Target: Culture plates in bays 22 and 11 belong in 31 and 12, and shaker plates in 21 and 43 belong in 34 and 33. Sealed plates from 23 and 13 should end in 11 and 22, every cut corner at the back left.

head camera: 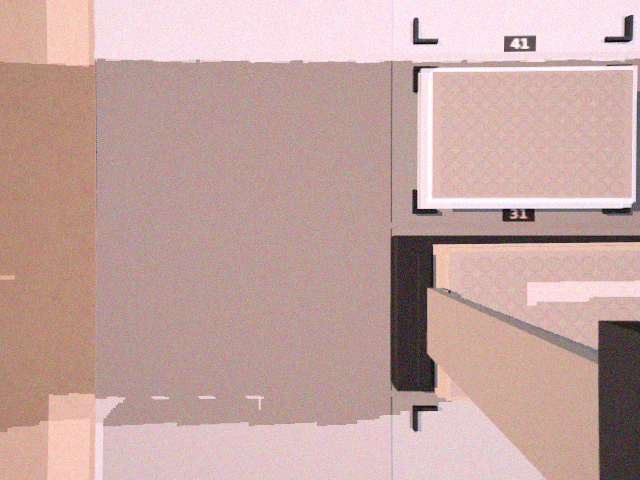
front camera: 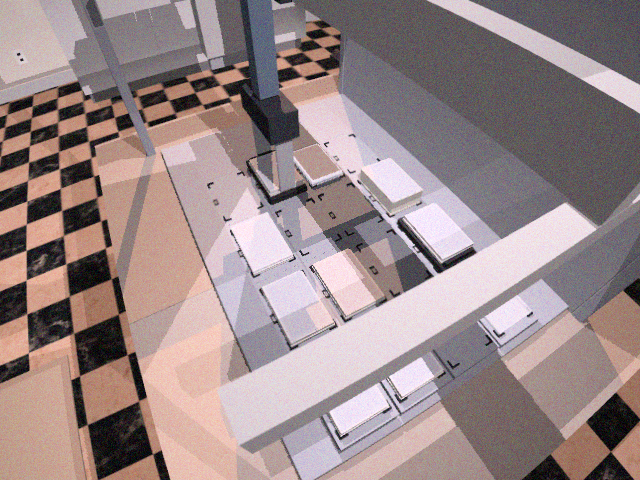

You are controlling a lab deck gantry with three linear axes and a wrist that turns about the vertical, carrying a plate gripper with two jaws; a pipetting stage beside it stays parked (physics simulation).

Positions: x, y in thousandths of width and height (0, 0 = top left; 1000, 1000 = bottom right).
Labels:
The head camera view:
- my gripper: 873, 670
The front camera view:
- my gripper: 430, 355
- grey wall: 791, 405

